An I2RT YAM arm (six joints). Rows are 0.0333 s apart.
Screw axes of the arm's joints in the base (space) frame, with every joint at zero. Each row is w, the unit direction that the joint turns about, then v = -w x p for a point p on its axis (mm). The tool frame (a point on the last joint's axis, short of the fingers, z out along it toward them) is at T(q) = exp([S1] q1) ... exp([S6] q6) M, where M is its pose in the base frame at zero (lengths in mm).
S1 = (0, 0, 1, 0, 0, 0)
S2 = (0, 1, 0, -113.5, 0, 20)
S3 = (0, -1, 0, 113.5, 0, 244)
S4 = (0, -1, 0, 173.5, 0, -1)
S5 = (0, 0, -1, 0, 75, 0)
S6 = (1, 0, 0, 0, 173.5, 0)
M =
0 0 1 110.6
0 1 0 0
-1 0 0 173.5
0 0 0 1
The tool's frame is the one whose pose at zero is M.
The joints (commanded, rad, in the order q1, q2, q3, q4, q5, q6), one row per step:
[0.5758 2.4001 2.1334 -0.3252 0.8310 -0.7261]
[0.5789 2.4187 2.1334 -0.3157 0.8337 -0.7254]
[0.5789 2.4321 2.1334 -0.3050 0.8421 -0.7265]
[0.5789 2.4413 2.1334 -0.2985 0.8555 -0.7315]
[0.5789 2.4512 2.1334 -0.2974 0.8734 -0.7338]
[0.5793 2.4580 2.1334 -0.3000 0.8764 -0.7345]
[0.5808 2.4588 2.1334 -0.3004 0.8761 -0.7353]
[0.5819 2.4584 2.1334 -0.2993 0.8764 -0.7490]
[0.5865 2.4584 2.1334 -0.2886 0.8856 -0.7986]
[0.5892 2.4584 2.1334 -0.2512 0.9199 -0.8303]
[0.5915 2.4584 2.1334 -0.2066 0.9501 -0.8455]
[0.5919 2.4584 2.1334 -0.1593 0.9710 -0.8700]
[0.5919 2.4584 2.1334 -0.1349 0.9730 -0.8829]
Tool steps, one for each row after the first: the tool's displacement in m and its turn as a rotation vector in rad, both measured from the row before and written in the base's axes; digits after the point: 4 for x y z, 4 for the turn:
[0.0013 0.0028 -0.0090 -0.0056 0.0066 0.0006]
[0.0016 0.0008 -0.0061 -0.0064 0.0000 -0.0065]
[0.0010 0.0003 -0.0042 -0.0122 -0.0003 -0.0091]
[0.0007 0.0000 -0.0049 -0.0154 0.0025 -0.0138]
[0.0003 0.0004 -0.0038 -0.0072 0.0072 -0.0018]
[-0.0004 0.0008 -0.0005 -0.0012 0.0014 0.0020]
[-0.0003 0.0005 0.0003 -0.0110 0.0035 0.0060]
[-0.0009 0.0022 0.0010 -0.0411 0.0059 0.0154]
[0.0007 0.0013 0.0035 -0.0226 -0.0301 -0.0147]
[0.0009 0.0014 0.0041 -0.0016 -0.0400 -0.0186]
[0.0015 0.0008 0.0042 -0.0034 -0.0351 -0.0110]
[0.0008 0.0005 0.0021 0.0015 -0.0155 0.0015]

